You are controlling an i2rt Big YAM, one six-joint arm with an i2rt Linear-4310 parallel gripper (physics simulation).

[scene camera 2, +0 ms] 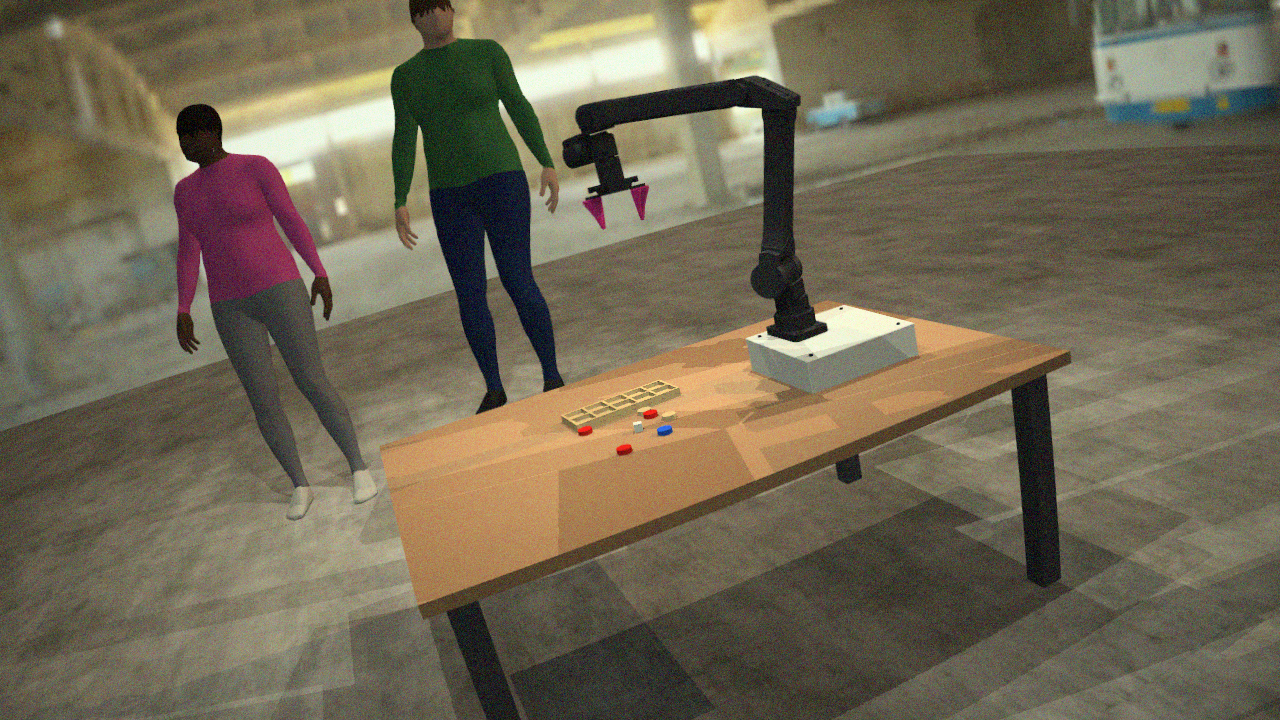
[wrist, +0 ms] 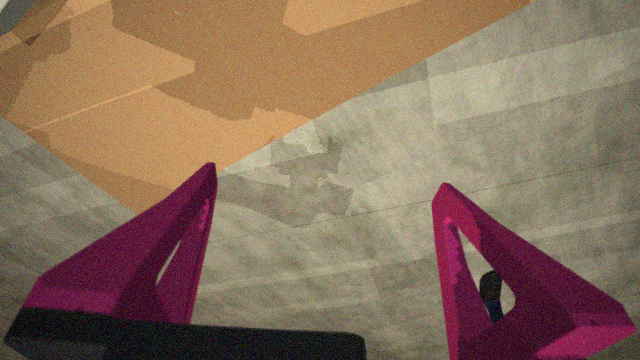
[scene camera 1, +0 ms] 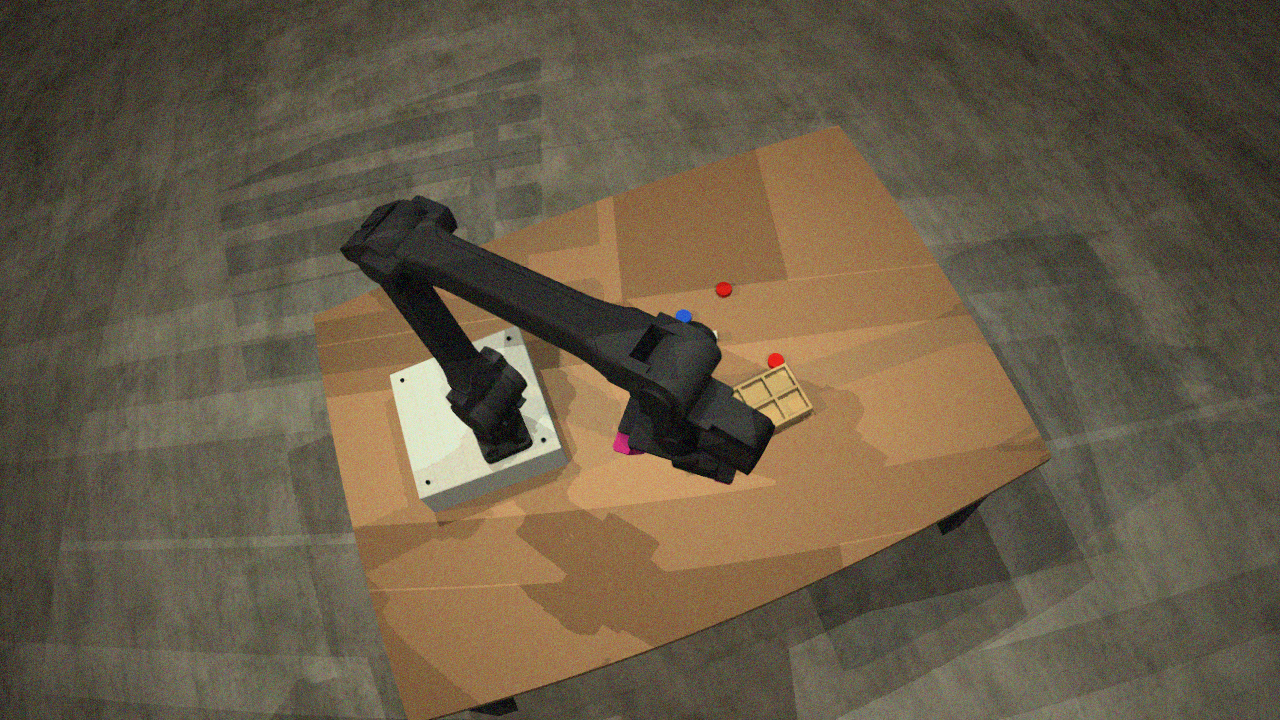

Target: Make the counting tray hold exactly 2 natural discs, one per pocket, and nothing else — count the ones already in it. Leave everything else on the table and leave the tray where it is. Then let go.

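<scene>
The wooden counting tray (scene camera 1: 775, 398) (scene camera 2: 617, 414) has two rows of pockets. I make out no disc in it in scene camera 2, but its pockets are small there; the arm hides part of it in scene camera 1. A natural disc (scene camera 2: 669, 415) lies beside the tray's near side. Another natural disc (scene camera 2: 644, 411) shows partly between the tray and a red disc (scene camera 2: 650, 413). My gripper (scene camera 2: 622, 222) (wrist: 330, 183) is open and empty, high above the table, its magenta fingers wide apart. The discs and tray do not show in the wrist view.
Two more red discs, one (scene camera 1: 776, 360) (scene camera 2: 584, 430) by the tray and one (scene camera 1: 723, 289) (scene camera 2: 623, 449) farther out, lie on the table (scene camera 1: 895, 358) (scene camera 2: 501, 501). A blue disc (scene camera 1: 683, 316) (scene camera 2: 664, 430) and a small white cube (scene camera 2: 637, 427) lie nearby. Two people stand behind the table.
</scene>
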